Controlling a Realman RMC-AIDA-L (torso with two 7-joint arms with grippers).
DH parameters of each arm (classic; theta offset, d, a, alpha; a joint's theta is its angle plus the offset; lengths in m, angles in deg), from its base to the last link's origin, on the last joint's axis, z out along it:
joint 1: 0 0.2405 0 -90
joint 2: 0 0 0 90
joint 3: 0 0.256 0 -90
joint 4: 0 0 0 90
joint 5: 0 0.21 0 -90
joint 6: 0 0 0 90
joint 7: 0 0.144 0 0
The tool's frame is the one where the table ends.
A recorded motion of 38 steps. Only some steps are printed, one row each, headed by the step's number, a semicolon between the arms.
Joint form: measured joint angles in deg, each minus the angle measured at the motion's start. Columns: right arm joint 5, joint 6, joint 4, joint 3, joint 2, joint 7, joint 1; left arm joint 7, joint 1, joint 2, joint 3, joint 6, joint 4, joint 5.
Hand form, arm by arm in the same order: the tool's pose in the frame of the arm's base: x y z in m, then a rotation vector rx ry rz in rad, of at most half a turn. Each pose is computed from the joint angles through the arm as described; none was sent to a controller.
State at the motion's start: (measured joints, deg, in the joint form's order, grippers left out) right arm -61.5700 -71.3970 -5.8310 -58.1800 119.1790 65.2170 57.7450; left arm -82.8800 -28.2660 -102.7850 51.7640 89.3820 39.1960 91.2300
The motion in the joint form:
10: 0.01 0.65 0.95 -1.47 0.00 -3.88 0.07; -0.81 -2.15 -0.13 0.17 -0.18 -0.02 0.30
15: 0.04 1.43 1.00 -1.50 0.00 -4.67 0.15; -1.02 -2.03 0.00 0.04 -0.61 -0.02 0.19
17: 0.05 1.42 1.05 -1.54 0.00 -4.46 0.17; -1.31 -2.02 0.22 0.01 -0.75 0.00 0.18
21: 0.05 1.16 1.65 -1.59 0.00 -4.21 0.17; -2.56 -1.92 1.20 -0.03 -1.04 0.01 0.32
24: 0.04 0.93 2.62 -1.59 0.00 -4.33 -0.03; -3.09 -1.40 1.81 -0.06 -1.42 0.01 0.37
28: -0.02 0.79 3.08 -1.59 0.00 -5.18 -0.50; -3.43 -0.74 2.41 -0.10 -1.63 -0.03 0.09
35: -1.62 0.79 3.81 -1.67 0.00 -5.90 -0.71; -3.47 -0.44 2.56 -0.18 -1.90 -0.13 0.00
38: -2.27 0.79 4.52 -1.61 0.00 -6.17 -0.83; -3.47 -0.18 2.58 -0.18 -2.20 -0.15 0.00
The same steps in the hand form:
10: 0.1061 0.4220 -0.0586 -2.4475 0.5364 1.2452; -0.2520 0.3704 0.1142 -2.6075 -0.4366 -0.7499
15: 0.1070 0.4234 -0.0593 -2.4431 0.5259 1.2257; -0.2533 0.3711 0.1160 -2.5961 -0.4448 -0.7475
17: 0.1070 0.4233 -0.0595 -2.4442 0.5310 1.2267; -0.2539 0.3716 0.1178 -2.5922 -0.4500 -0.7439
21: 0.1086 0.4216 -0.0610 -2.4485 0.5477 1.2284; -0.2569 0.3728 0.1249 -2.5824 -0.4743 -0.7262
24: 0.1129 0.4190 -0.0634 -2.4506 0.5693 1.2236; -0.2619 0.3718 0.1295 -2.5693 -0.4944 -0.7103
28: 0.1176 0.4168 -0.0647 -2.4489 0.5686 1.2132; -0.2671 0.3699 0.1344 -2.5546 -0.5117 -0.7015
35: 0.1225 0.4125 -0.0696 -2.4778 0.5610 1.1784; -0.2697 0.3692 0.1359 -2.5452 -0.5208 -0.6980
38: 0.1260 0.4098 -0.0724 -2.4887 0.5695 1.1628; -0.2719 0.3686 0.1362 -2.5384 -0.5279 -0.6934

